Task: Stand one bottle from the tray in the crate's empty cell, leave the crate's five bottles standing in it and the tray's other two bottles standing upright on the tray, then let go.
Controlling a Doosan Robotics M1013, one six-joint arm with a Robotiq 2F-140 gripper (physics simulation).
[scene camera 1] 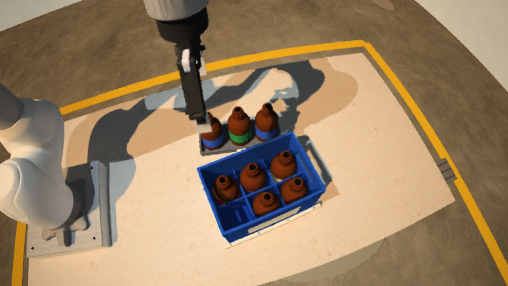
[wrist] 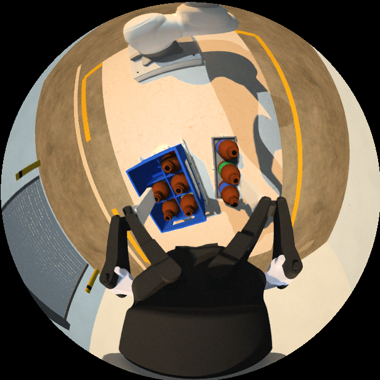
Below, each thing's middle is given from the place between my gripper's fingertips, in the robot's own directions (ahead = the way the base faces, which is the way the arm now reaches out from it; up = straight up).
My gripper is now 29 cm above the green-banded bottle [scene camera 1: 239, 124], 11 cm to the right of it and 10 cm short of it.
